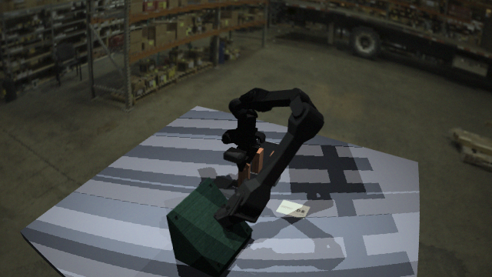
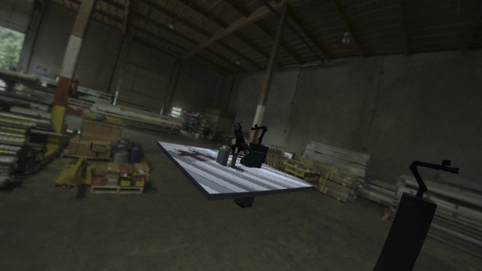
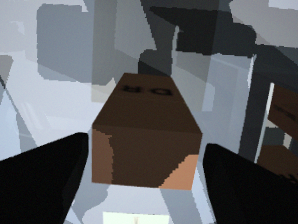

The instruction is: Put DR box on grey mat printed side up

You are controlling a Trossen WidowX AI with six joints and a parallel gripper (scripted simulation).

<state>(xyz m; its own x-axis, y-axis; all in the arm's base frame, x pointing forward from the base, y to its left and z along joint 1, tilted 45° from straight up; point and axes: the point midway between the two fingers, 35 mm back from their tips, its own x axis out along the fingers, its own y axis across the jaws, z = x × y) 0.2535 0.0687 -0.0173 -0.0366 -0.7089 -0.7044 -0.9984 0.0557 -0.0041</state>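
Now: gripper tip 60 mm to the right of the grey mat and 110 mm above it. Also, from my gripper tip: white card (10 mm behind, 200 mm to the right, 110 mm below).
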